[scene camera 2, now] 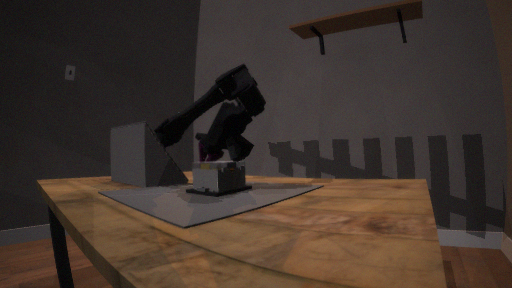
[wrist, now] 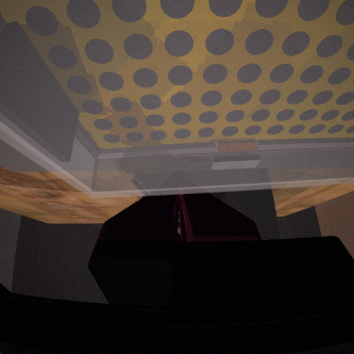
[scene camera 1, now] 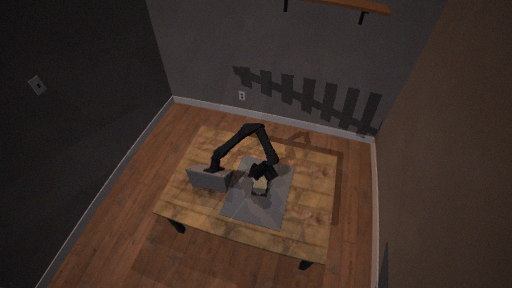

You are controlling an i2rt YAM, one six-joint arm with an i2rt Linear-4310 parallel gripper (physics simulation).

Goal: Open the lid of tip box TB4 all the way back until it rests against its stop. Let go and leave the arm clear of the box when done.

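Observation:
The tip box stands on a dark base on the grey mat. In the wrist view its yellow rack with dark round holes shows through the clear lid, which looks closed. A small latch tab sits at the lid's near edge. No TB4 label can be read. My gripper is shut, its magenta fingers together with nothing between them. The fingertips are at the near edge of the lid, close to the tab; whether they touch it I cannot tell.
The grey mat lies on the wooden table. A grey wedge-shaped block stands beside the mat at the arm's base. A wall shelf hangs high at the back.

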